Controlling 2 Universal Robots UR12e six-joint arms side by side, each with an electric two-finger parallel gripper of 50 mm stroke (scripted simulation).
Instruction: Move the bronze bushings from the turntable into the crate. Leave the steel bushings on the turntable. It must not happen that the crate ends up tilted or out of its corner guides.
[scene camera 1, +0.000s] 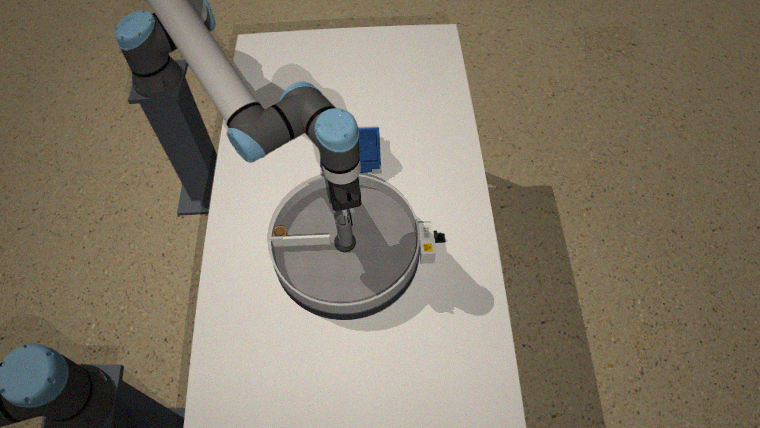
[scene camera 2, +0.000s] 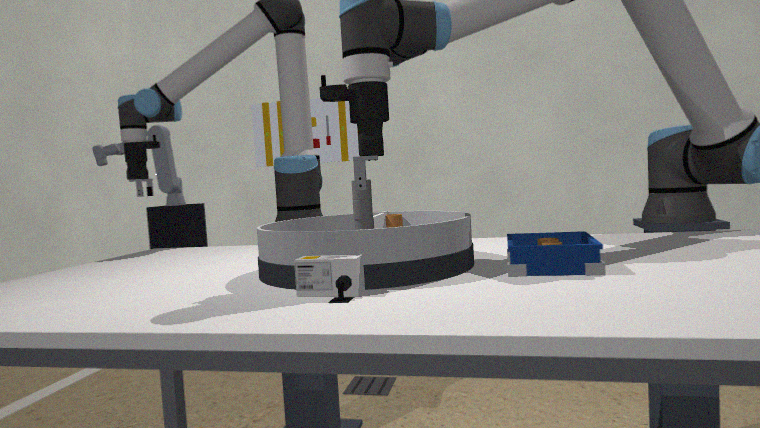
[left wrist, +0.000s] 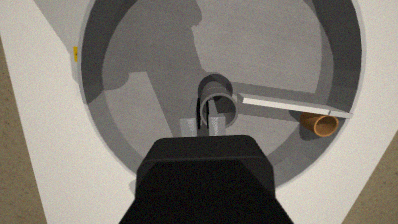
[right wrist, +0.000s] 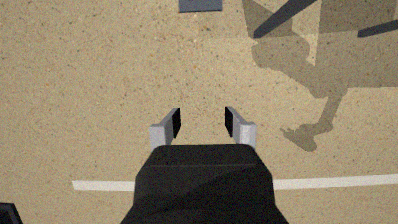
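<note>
Blue crate (scene camera 2: 541, 260), (scene camera 1: 369, 139); in the right wrist view the crate is out of frame. The left gripper (scene camera 2: 361, 190) is visible in the left wrist view too: left gripper (left wrist: 203, 107). For the right gripper (scene camera 2: 145, 196), (right wrist: 202, 116), the views are scene camera 2 and the right wrist view.
</note>
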